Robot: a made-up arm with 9 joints. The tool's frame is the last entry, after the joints. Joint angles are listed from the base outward.
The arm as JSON. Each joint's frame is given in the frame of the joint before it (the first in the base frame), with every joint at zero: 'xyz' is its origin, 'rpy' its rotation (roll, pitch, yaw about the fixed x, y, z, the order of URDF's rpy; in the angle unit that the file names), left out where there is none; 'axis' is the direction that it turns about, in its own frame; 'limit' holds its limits. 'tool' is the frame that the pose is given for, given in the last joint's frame.
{
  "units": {
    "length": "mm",
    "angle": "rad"
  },
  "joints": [
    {
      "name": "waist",
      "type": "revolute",
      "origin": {
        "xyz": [
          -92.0,
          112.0,
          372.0
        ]
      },
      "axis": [
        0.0,
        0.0,
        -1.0
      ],
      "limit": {
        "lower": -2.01,
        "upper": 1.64
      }
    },
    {
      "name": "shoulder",
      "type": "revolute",
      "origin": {
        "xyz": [
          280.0,
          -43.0,
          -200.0
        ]
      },
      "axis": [
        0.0,
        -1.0,
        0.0
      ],
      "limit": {
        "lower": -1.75,
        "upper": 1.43
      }
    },
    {
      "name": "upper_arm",
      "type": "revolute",
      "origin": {
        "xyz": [
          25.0,
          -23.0,
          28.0
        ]
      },
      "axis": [
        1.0,
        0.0,
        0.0
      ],
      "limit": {
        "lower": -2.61,
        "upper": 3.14
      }
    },
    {
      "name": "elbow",
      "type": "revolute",
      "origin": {
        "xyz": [
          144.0,
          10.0,
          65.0
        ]
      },
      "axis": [
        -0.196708,
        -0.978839,
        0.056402
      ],
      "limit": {
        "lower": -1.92,
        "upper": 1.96
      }
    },
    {
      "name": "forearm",
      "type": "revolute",
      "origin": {
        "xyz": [
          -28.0,
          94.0,
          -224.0
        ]
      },
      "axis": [
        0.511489,
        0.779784,
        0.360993
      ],
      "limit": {
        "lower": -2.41,
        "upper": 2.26
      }
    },
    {
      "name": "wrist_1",
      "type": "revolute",
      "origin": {
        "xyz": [
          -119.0,
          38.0,
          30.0
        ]
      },
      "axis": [
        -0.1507,
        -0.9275,
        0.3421
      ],
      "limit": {
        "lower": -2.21,
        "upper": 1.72
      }
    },
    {
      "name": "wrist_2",
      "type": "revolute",
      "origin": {
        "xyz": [
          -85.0,
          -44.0,
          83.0
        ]
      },
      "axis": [
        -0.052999,
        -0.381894,
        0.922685
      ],
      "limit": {
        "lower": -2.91,
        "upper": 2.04
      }
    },
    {
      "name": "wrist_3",
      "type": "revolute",
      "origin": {
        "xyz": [
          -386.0,
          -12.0,
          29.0
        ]
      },
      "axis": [
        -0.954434,
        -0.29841,
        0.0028
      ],
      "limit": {
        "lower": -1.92,
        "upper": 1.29
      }
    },
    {
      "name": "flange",
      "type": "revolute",
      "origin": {
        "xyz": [
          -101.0,
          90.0,
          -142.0
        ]
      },
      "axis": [
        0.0,
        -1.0,
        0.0
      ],
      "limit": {
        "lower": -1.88,
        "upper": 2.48
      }
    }
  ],
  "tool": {
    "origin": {
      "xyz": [
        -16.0,
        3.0,
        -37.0
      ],
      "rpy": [
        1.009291,
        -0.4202,
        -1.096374
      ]
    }
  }
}
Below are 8 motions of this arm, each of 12 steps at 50 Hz.
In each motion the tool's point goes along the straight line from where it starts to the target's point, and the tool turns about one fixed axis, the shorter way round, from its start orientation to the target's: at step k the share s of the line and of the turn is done. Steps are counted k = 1, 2, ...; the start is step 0. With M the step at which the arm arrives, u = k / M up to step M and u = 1 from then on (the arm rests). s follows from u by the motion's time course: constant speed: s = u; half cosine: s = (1 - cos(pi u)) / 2; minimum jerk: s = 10 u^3 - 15 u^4 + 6 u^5.
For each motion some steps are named. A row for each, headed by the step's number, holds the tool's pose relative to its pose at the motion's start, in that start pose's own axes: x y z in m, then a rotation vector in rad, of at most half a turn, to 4 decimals.
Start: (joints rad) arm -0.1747 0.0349 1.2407 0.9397 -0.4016 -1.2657 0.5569 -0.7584 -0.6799
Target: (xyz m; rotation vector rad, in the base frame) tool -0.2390 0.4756 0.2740 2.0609 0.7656 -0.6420
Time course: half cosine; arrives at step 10
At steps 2, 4, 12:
2: 0.0029 -0.0060 0.0012 -0.0167 -0.0070 0.0023
4: 0.0105 -0.0217 0.0043 -0.0604 -0.0253 0.0083
12: 0.0305 -0.0627 0.0125 -0.1749 -0.0731 0.0241

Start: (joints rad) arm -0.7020 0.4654 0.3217 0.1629 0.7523 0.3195 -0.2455 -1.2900 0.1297
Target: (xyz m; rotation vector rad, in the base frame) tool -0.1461 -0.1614 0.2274 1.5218 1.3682 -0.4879
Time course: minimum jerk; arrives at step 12
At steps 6, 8, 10, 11, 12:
6: -0.0014 0.0317 0.0027 -0.0870 0.0783 -0.0781
8: -0.0021 0.0501 0.0042 -0.1375 0.1237 -0.1234
10: -0.0026 0.0611 0.0051 -0.1679 0.1510 -0.1506
11: -0.0027 0.0631 0.0053 -0.1732 0.1558 -0.1554
12: -0.0027 0.0634 0.0053 -0.1741 0.1566 -0.1561

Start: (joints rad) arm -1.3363 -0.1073 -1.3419 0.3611 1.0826 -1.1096 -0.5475 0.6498 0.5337
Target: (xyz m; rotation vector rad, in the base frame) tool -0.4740 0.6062 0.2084 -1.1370 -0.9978 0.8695
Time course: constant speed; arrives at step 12
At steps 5, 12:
5: -0.0277 0.0115 0.0292 -0.0151 -0.0522 0.0030
12: -0.0666 0.0275 0.0700 -0.0362 -0.1252 0.0073

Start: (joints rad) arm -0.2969 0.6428 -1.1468 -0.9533 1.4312 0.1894 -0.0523 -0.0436 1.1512
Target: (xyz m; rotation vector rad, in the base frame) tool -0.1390 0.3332 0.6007 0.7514 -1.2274 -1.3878
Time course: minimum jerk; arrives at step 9
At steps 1, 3, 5, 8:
1: -0.0002 -0.0002 0.0002 0.0000 -0.0008 -0.0013
3: -0.0043 -0.0032 0.0043 0.0004 -0.0151 -0.0230
5: -0.0125 -0.0091 0.0123 0.0012 -0.0433 -0.0662
8: -0.0205 -0.0149 0.0202 0.0020 -0.0709 -0.1085

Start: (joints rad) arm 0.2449 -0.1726 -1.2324 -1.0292 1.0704 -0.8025 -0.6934 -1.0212 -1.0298
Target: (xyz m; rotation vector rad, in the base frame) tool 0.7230 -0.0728 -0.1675 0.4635 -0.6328 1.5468
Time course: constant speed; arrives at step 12
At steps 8, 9, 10, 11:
8: -0.0526 0.0758 -0.0416 0.0448 0.0501 -0.1236
9: -0.0592 0.0852 -0.0468 0.0504 0.0563 -0.1391
10: -0.0657 0.0947 -0.0519 0.0560 0.0626 -0.1545
11: -0.0723 0.1042 -0.0571 0.0616 0.0689 -0.1700

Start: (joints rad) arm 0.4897 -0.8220 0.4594 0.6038 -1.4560 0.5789 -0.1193 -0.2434 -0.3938
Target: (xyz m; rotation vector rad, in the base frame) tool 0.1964 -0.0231 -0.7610 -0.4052 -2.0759 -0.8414
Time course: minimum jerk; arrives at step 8
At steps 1, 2, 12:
1: -0.0004 -0.0007 -0.0018 0.0013 -0.0017 0.0008
2: -0.0028 -0.0044 -0.0116 0.0087 -0.0108 0.0053
12: -0.0266 -0.0425 -0.1122 0.0841 -0.1044 0.0516

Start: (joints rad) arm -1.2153 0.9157 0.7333 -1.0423 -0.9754 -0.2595 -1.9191 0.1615 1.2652
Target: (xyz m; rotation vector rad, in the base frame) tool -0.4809 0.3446 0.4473 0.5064 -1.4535 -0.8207
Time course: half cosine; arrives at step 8
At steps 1, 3, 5, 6, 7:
1: -0.0016 0.0007 0.0006 -0.0006 -0.0039 -0.0035
3: -0.0133 0.0057 0.0052 -0.0051 -0.0313 -0.0281
5: -0.0298 0.0127 0.0116 -0.0114 -0.0702 -0.0630
6: -0.0368 0.0157 0.0144 -0.0141 -0.0867 -0.0778
7: -0.0415 0.0177 0.0162 -0.0159 -0.0977 -0.0877

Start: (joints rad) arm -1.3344 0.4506 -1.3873 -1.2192 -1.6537 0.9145 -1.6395 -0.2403 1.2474
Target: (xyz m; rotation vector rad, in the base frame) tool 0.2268 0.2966 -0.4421 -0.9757 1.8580 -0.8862
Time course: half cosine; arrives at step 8
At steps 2, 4, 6, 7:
2: 0.0064 0.0016 -0.0030 0.0030 0.0221 0.0099
4: 0.0219 0.0055 -0.0102 0.0101 0.0756 0.0337
6: 0.0373 0.0094 -0.0175 0.0172 0.1290 0.0575
7: 0.0421 0.0106 -0.0197 0.0194 0.1454 0.0648

